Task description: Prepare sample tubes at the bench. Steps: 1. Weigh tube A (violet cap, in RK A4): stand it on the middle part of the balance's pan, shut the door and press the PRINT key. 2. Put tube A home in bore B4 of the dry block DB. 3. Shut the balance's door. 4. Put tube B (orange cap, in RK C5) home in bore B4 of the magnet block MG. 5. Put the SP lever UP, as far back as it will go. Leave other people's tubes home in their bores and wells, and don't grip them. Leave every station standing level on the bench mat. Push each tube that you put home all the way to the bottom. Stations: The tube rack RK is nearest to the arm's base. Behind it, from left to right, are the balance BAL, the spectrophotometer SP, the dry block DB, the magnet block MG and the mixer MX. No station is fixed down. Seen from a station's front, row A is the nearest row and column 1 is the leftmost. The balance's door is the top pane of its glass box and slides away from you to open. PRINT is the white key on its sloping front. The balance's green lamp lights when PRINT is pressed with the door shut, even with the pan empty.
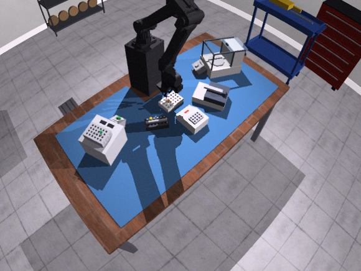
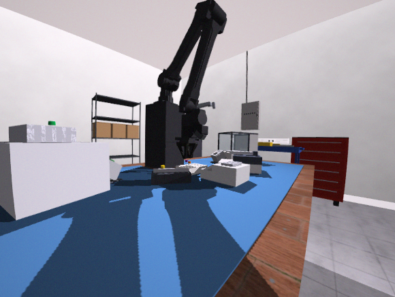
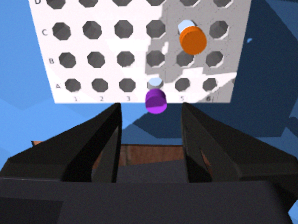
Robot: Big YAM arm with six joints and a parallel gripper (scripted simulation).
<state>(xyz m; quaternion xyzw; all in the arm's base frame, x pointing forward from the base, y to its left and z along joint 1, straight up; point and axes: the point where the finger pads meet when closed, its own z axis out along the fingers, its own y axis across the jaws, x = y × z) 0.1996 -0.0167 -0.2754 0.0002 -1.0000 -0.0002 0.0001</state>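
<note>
The violet-capped tube lies 40 mm below my hand. Also, from my hand: magnet block MG: 90 mm ahead, 160 mm to the right, 50 mm below; then tube rack RK: 30 mm ahead, 10 mm to the left, 50 mm below; then yellow-capped tube: 60 mm ahead, 180 mm to the right, 40 mm below.
</note>
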